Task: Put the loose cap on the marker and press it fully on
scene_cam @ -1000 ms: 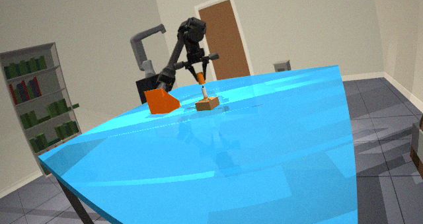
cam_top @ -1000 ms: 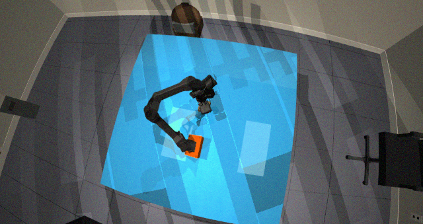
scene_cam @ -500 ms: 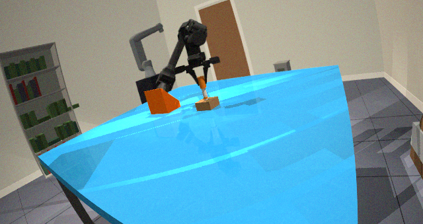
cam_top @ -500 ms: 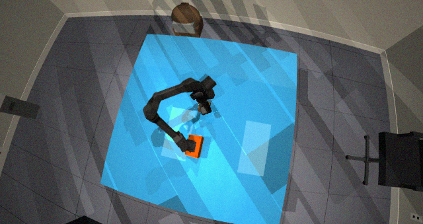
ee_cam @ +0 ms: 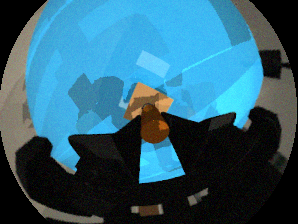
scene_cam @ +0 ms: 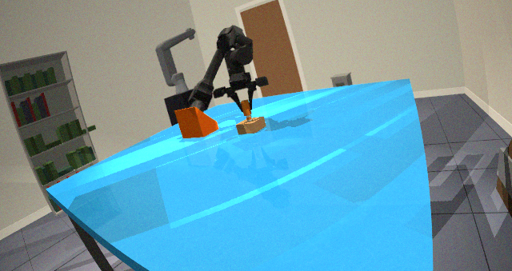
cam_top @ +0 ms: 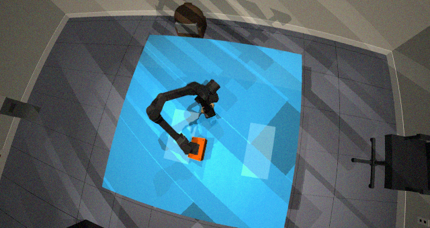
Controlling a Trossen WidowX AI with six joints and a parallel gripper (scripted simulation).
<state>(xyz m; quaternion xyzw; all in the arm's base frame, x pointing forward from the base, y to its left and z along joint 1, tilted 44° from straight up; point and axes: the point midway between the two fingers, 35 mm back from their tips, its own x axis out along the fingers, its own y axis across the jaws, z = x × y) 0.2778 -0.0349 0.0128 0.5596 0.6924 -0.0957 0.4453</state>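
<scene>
My gripper tip is now 10 mm below the orange cap. Also, from my gripper tip: tan holder block 50 mm below.
</scene>
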